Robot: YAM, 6 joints.
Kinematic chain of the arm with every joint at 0, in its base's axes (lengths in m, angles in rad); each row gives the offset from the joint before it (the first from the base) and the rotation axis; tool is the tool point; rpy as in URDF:
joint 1: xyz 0 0 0.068 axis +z
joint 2: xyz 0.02 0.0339 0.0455 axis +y
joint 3: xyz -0.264 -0.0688 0 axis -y
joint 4: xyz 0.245 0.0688 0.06 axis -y
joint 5: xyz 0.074 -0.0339 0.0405 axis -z
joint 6: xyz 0.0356 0 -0.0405 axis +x
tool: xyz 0 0 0 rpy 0 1.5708 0
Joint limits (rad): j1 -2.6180..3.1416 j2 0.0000..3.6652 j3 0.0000..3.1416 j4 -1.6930..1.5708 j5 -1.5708..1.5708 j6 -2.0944..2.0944
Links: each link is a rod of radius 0.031 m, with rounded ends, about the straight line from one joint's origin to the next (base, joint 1, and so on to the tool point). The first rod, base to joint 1, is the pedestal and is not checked.
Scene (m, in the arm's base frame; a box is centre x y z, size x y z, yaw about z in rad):
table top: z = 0
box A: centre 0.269 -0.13 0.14 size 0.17 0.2 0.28 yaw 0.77
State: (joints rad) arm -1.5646 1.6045 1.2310 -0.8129 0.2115 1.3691
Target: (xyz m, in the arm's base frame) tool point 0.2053 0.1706 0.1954
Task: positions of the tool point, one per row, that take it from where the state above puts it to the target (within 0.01 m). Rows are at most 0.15 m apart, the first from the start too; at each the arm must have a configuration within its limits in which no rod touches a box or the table.
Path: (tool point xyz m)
1: 0.0985 -0.3643 0.3084
2: 0.2110 -0.3533 0.3879
3: 0.3020 -0.2874 0.4693
4: 0.3494 -0.1860 0.5399
5: 0.4011 -0.1038 0.4720
6: 0.4104 -0.0063 0.3953
7: 0.3732 0.0846 0.3182
8: 0.2984 0.1480 0.2491
9: 0.2053 0.1706 0.1954

